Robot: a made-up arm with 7 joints.
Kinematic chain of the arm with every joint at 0, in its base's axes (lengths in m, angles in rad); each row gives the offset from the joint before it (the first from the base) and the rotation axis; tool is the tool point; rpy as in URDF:
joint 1: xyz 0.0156 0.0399 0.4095 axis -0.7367 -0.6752 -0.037
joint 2: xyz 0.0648 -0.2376 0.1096 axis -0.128 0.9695 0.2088
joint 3: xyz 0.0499 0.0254 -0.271 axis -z
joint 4: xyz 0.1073 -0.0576 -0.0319 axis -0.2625 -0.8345 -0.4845
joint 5: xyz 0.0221 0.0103 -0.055 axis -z
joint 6: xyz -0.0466 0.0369 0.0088 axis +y
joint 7: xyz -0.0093 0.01 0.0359 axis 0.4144 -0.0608 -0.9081
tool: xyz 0.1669 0.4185 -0.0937 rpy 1.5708 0 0
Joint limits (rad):
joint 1: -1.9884..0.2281
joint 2: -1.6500..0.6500
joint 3: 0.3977..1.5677
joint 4: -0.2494..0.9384
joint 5: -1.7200..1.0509
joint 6: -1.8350..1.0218
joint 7: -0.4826..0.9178
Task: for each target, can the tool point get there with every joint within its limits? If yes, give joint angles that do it. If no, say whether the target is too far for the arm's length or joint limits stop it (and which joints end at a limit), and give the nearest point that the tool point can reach.
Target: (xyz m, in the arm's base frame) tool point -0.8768 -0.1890 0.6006
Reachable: no: joint limits stop it (at a limit: joint 1, joint 2, joint 3, joint 4, joint 5, joint 7) | nearest point -0.6712 -0.1246 0.5489 | short by 0.222 m
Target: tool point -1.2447 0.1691 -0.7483
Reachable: no: too far | nearest point -0.6433 0.1218 -0.2080 | short by 0.810 m
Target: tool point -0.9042 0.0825 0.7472
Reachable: no: joint limits stop it (at a limit: joint 1, joint 2, joint 4, joint 5, joint 6) | nearest point -0.7003 0.0693 0.5852 | short by 0.261 m
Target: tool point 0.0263 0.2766 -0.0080
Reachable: yes | joints -1.7895 0.3497 1.1852 -0.0283 -0.4539 -0.7796 0.6759
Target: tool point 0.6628 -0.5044 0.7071
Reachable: yes | joints -0.1109 -1.2918 1.1528 -0.0610 -0.3160 0.3915 0.6904
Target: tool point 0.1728 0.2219 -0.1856
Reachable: yes | joints -0.8443 0.4642 0.6094 -0.0879 0.6003 -1.4896 -0.1967
